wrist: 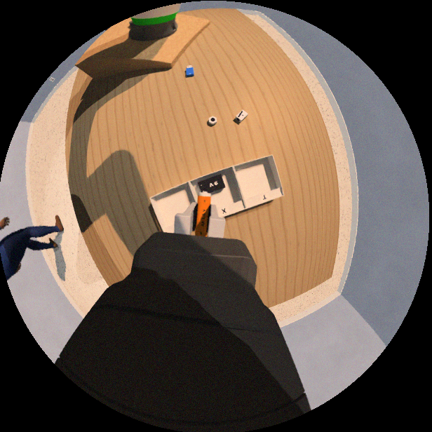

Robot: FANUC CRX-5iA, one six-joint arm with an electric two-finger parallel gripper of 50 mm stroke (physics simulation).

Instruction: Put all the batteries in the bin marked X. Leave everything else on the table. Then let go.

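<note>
My gripper [202, 212] is shut on an orange battery [203, 202], with one pale finger on each side of it. The battery's pale end points away from the gripper, toward the bins. The gripper and battery are over the front of the white three-part bin tray [238, 187], overlapping the left part of the bin marked X in this view. The height above it is hard to tell. A black block battery [212, 183], its label seen upside down, lies in the middle bin, marked X, at its back wall. The right bin is marked T. The left bin's mark is hidden.
Beyond the tray lie a small white round item with a dark centre [212, 121], a small white block with a black mark [241, 116] and a blue stick [189, 71]. The robot's base [153, 31] stands on a raised wooden board [187, 37] at the top left.
</note>
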